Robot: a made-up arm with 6 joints. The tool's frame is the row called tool.
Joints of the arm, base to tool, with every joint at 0 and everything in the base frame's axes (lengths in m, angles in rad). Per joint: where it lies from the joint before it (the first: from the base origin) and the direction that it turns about. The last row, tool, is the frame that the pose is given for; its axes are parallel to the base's.
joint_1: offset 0.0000 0.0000 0.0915 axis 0 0 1
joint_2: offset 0.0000 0.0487 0.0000 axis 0 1 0
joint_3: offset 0.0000 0.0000 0.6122 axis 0 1 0
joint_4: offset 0.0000 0.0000 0.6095 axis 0 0 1
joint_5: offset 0.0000 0.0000 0.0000 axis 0 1 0
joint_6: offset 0.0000 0.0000 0.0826 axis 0 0 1
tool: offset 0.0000 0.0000 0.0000
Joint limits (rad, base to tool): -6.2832..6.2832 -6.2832..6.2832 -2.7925..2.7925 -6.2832..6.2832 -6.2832..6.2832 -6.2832..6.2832
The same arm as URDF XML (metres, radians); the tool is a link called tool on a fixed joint. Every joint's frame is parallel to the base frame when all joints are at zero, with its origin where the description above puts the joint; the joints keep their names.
<robot name="arm">
<joint name="joint_1" type="revolute"><parent link="base_link"/><child link="link1"/><origin xyz="0 0 0.0915" rpy="0 0 0"/><axis xyz="0 0 1"/><limit lower="-6.2832" upper="6.2832"/></joint>
<joint name="joint_2" type="revolute"><parent link="link1"/><child link="link2"/><origin xyz="0 0.0487 0" rpy="0 0 0"/><axis xyz="0 1 0"/><limit lower="-6.2832" upper="6.2832"/></joint>
<joint name="joint_3" type="revolute"><parent link="link2"/><child link="link3"/><origin xyz="0 0 0.6122" rpy="0 0 0"/><axis xyz="0 1 0"/><limit lower="-2.7925" upper="2.7925"/></joint>
<joint name="joint_4" type="revolute"><parent link="link3"/><child link="link4"/><origin xyz="0 0 0.6095" rpy="0 0 0"/><axis xyz="0 0 1"/><limit lower="-6.2832" upper="6.2832"/></joint>
<joint name="joint_5" type="revolute"><parent link="link4"/><child link="link5"/><origin xyz="0 0 0" rpy="0 0 0"/><axis xyz="0 1 0"/><limit lower="-6.2832" upper="6.2832"/></joint>
<joint name="joint_6" type="revolute"><parent link="link5"/><child link="link6"/><origin xyz="0 0 0.0826" rpy="0 0 0"/><axis xyz="0 0 1"/><limit lower="-6.2832" upper="6.2832"/></joint>
<joint name="tool_fixed" type="fixed"><parent link="link6"/><child link="tool"/><origin xyz="0 0 0" rpy="0 0 0"/></joint>
<link name="base_link"/>
<link name="link1"/>
<link name="link2"/>
<link name="link3"/>
<link name="link4"/>
<link name="link5"/>
<link name="link6"/>
<link name="tool"/>
</robot>

